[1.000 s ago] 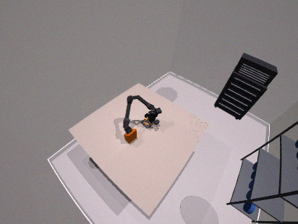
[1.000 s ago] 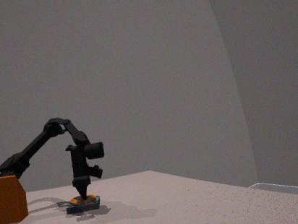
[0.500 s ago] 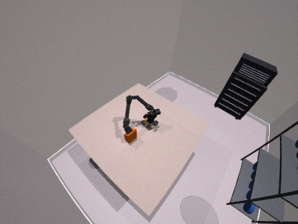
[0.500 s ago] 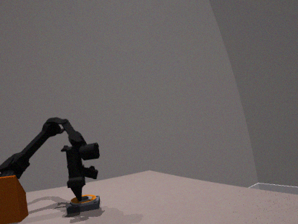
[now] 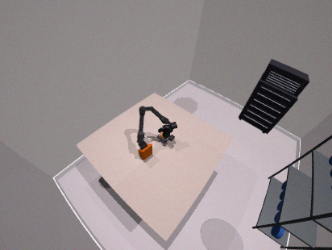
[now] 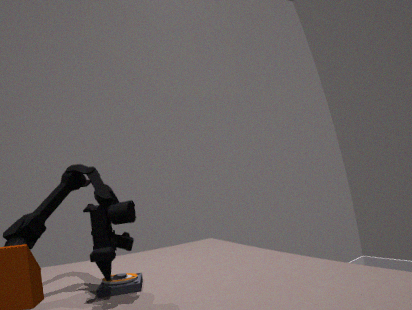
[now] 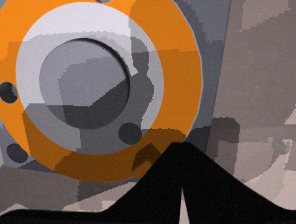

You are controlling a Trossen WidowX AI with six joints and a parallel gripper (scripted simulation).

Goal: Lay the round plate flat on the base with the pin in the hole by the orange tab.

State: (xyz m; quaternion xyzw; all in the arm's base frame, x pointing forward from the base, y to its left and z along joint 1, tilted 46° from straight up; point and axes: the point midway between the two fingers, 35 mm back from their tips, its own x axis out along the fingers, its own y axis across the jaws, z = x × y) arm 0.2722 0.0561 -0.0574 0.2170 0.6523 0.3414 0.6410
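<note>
The square grey base lies 2 cm ahead of my gripper tip, 5 cm to the left of it and 2 cm below it.
</note>
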